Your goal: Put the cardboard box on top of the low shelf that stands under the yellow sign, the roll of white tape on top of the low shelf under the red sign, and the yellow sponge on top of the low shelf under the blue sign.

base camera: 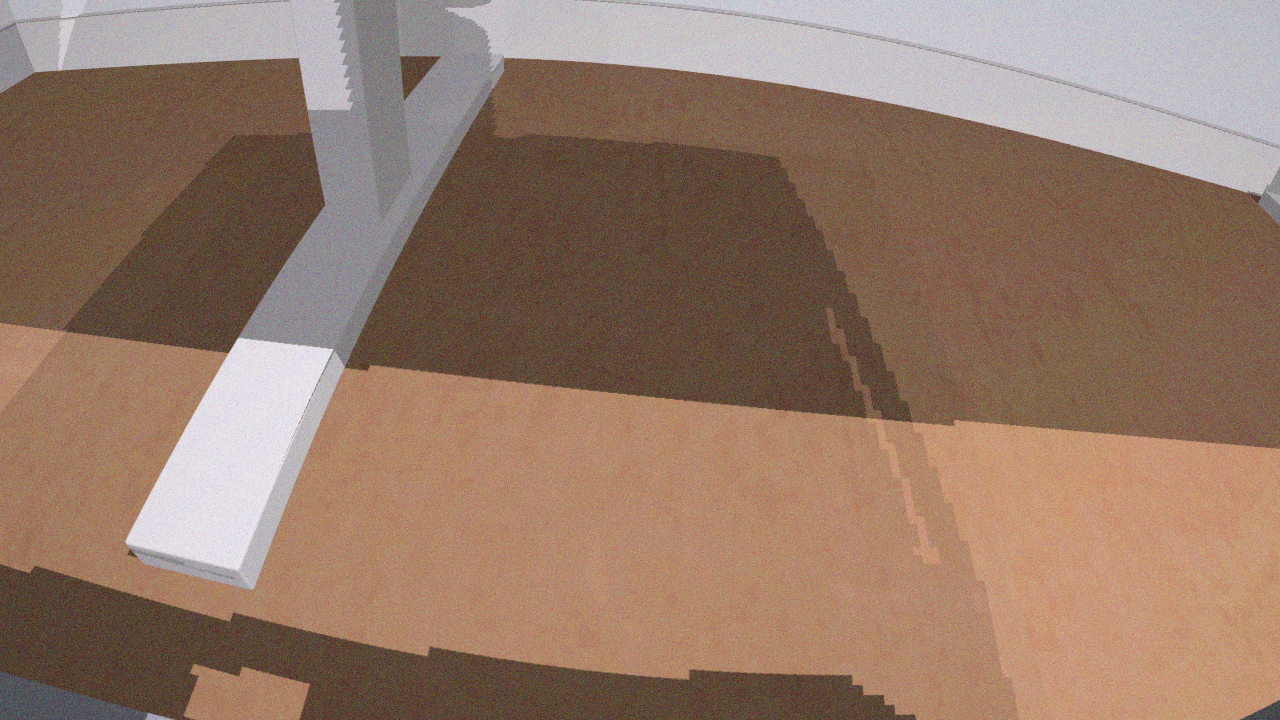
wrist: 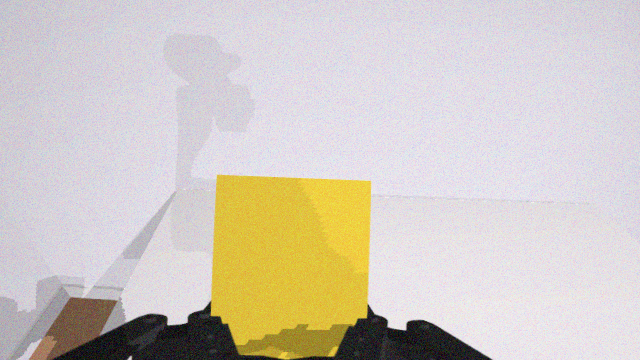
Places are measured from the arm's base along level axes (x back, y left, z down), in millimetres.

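Pixels of known places: gripper, fingertip midpoint: [wrist: 290, 307].
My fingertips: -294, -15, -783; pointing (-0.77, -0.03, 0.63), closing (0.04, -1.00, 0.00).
Behind a point stands the place of what it marks, as x, y, z.
My gripper [wrist: 290, 307] @(-294, -15, -783) is shut on the yellow sponge [wrist: 292, 245] @(-285, -15, -842), whose broad square face stands up between the two black fingers at the bottom middle of the wrist view. The sponge is held in front of a pale wall and above a broad white surface. The cardboard box, the roll of white tape, the low shelves and the yellow, red and blue signs do not show in either view.
In the base view a long white foot [base camera: 237, 447] with an upright post [base camera: 380, 107] @(-589, 193, 280) stands at the left on the brown wooden floor [base camera: 626, 501] @(-340, -14, 397). A pale wall [base camera: 1118, 62] @(-978, -662, 260) runs behind. The wrist view shows a broad white surface [wrist: 475, 275] @(-642, -502, -324) at the lower right.
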